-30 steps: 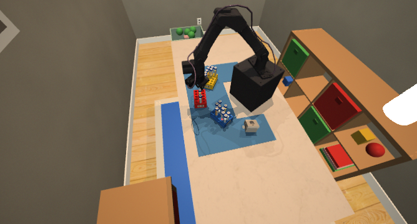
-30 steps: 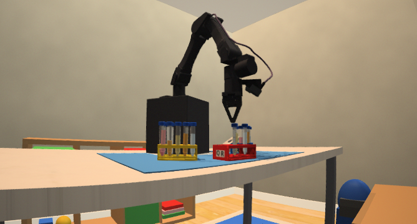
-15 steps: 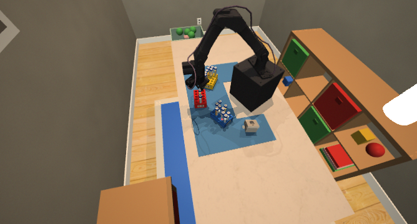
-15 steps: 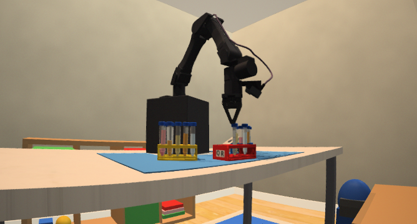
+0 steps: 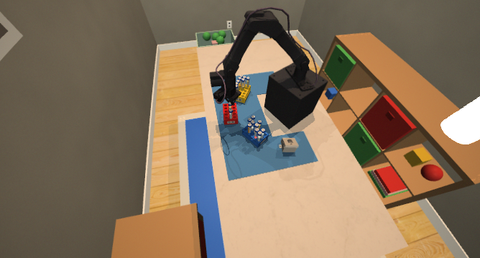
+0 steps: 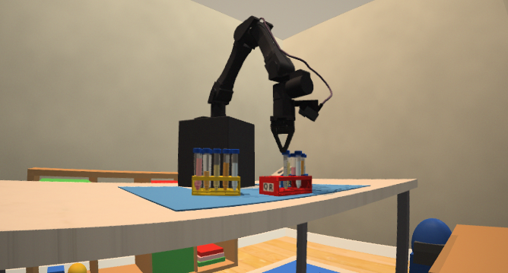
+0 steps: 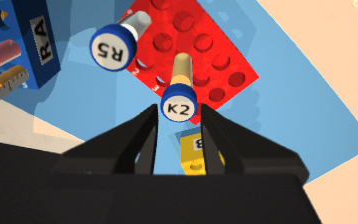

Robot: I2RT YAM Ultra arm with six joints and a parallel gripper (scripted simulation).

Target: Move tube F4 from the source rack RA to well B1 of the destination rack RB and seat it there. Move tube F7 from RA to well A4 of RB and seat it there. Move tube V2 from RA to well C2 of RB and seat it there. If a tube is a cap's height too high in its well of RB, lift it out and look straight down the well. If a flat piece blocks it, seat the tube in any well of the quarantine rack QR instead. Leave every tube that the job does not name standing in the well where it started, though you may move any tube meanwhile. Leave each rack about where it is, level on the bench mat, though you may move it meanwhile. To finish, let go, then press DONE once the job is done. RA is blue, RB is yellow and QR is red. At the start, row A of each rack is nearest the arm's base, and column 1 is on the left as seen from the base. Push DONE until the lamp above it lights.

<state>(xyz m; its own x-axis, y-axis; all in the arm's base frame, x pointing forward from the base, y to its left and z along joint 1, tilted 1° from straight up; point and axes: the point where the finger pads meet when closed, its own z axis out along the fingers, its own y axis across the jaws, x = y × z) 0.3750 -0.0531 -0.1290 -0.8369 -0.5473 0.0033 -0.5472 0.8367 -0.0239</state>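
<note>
Now: hand 6 cm above the tube and 1 cm short of it. Round my hand: red rack: 10 cm below, 1 cm ahead; then tube R8: 13 cm to the right, 7 cm behind, 6 cm below; then rack RB: 15 cm to the right, 12 cm behind, 10 cm below.
</note>
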